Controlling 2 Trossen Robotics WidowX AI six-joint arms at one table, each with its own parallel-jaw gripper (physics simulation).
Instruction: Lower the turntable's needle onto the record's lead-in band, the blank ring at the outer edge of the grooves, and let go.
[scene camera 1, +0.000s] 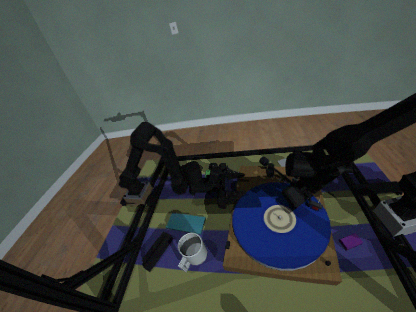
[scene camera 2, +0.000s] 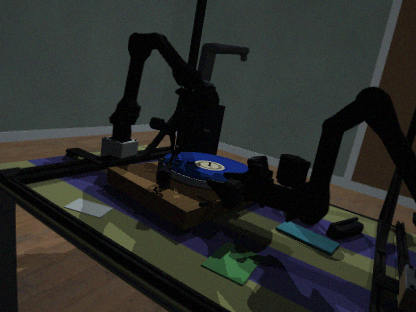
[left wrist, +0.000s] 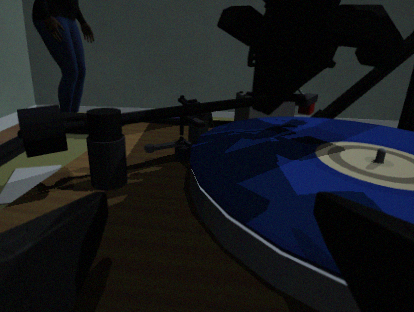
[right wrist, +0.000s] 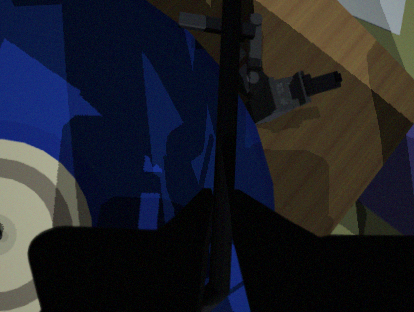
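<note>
The blue record with a cream label lies on the wooden turntable. The black tonearm runs from its pivot over the record's edge. Its red-tipped head appears slightly above the record in the left wrist view. My right gripper is shut on the tonearm near the head; the needle tip is hidden. My left gripper is open and empty beside the turntable, low over its wooden edge.
A white mug, a teal slab and a black block lie left of the turntable in scene camera 1. A purple piece lies right of it. A green sheet and a pale sheet lie on the striped cloth.
</note>
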